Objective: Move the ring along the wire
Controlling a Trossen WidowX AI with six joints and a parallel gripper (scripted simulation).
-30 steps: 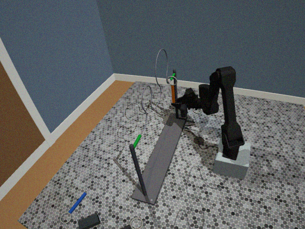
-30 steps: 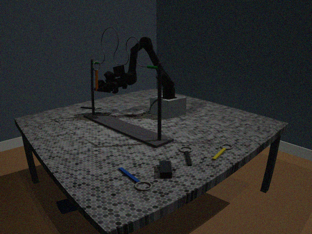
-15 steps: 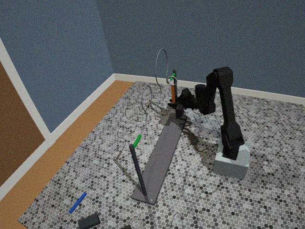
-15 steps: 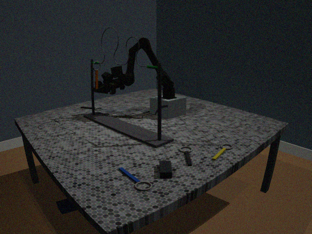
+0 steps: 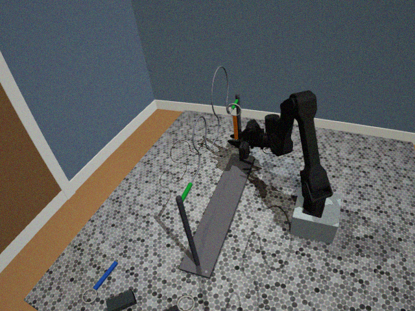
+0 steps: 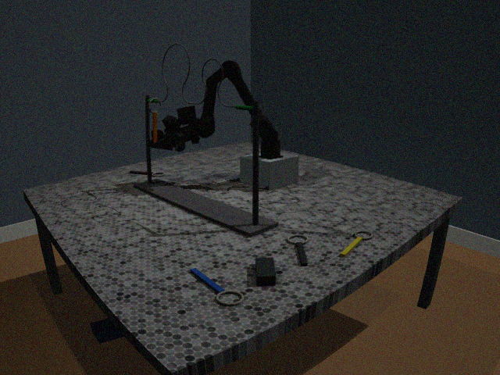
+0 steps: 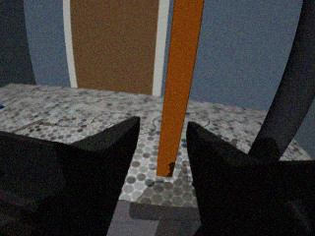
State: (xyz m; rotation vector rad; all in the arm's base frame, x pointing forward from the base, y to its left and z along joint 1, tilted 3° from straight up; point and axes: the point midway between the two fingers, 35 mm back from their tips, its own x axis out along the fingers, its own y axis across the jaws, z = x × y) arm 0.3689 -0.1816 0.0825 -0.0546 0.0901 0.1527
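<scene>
The orange-handled ring lies 100 mm above my gripper tip, 30 mm behind it and 10 mm to the right of it. The rest, counted from my gripper tip: yellow-handled ring (730 mm to the left, 260 mm behind, 160 mm below); blue-handled ring (710 mm to the left, 160 mm below, 160 mm ahead); dark block (720 mm to the left, 160 mm below, 40 mm ahead).
</scene>
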